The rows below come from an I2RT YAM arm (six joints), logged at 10 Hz.
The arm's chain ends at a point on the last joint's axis. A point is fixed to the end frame.
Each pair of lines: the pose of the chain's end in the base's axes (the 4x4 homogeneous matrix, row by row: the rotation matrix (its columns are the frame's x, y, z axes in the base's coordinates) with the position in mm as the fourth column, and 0 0 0 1 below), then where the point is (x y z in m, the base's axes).
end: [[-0.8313 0.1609 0.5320 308.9], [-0.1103 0.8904 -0.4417 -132.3], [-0.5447 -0.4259 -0.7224 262.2], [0 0 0 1]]
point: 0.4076 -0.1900 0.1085
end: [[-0.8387 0.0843 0.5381 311.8], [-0.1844 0.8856 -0.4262 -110.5], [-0.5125 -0.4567 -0.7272 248.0], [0 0 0 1]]
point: 0.4093 -0.1660 0.0928
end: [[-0.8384 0.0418 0.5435 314.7], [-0.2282 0.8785 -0.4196 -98.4], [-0.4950 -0.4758 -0.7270 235.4], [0 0 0 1]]
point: 0.4120 -0.1532 0.0798
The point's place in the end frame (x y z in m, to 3 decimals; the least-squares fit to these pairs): 0.008 0.030 0.189
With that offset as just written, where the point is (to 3 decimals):
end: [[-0.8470 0.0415 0.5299 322.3], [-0.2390 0.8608 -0.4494 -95.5], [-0.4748 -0.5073 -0.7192 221.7], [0 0 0 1]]
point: 0.417 -0.157 0.067
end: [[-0.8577 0.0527 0.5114 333.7], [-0.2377 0.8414 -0.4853 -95.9], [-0.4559 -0.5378 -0.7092 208.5], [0 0 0 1]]
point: 0.425 -0.164 0.055
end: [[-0.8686 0.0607 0.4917 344.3], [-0.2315 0.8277 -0.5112 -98.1], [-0.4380 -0.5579 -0.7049 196.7], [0 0 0 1]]
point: 0.432 -0.172 0.043
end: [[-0.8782 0.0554 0.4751 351.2], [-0.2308 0.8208 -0.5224 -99.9], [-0.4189 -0.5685 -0.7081 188.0], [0 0 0 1]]
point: 0.436 -0.176 0.034
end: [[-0.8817 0.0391 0.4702 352.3], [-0.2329 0.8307 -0.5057 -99.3], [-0.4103 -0.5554 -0.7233 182.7], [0 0 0 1]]
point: 0.435 -0.172 0.026
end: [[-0.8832 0.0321 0.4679 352.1], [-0.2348 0.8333 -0.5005 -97.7], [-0.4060 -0.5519 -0.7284 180.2], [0 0 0 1]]
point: 0.434 -0.169 0.023
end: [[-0.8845 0.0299 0.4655 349.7], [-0.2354 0.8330 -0.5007 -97.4], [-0.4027 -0.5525 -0.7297 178.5], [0 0 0 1]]
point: 0.432 -0.169 0.021
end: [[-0.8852 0.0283 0.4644 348.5], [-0.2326 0.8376 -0.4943 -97.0], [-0.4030 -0.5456 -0.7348 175.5], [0 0 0 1]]
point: 0.430 -0.167 0.017
